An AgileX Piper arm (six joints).
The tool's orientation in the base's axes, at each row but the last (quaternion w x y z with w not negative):
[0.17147 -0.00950 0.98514 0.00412]
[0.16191 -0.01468 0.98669 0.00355]
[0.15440 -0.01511 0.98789 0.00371]
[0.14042 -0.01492 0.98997 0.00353]
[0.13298 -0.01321 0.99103 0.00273]
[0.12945 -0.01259 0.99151 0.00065]
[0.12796 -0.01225 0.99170 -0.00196]
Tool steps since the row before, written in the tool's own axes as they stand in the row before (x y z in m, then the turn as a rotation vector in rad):
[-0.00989 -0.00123 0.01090 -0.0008 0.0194 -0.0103]
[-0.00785 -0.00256 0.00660 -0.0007 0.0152 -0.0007]
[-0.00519 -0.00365 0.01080 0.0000 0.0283 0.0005]
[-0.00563 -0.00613 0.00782 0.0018 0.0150 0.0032]
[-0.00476 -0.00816 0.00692 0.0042 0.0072 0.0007]
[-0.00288 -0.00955 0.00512 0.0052 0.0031 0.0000]
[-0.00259 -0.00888 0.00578 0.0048 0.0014 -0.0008]
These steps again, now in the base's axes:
[0.01301 -0.00093 -0.00692 -0.0031 0.0193 0.0101]
[0.00962 -0.00226 -0.00375 0.0000 0.0152 0.0009]
[0.00835 -0.00337 -0.00871 -0.0007 0.0283 -0.0004]
[0.00777 -0.00588 -0.00596 -0.0013 0.0150 -0.0035]
[0.00663 -0.00797 -0.00544 -0.0041 0.0071 -0.0018]
[0.00434 -0.00945 -0.00419 -0.0051 0.0030 -0.0013]
[0.00418 -0.00882 -0.00487 -0.0049 0.0013 -0.0005]

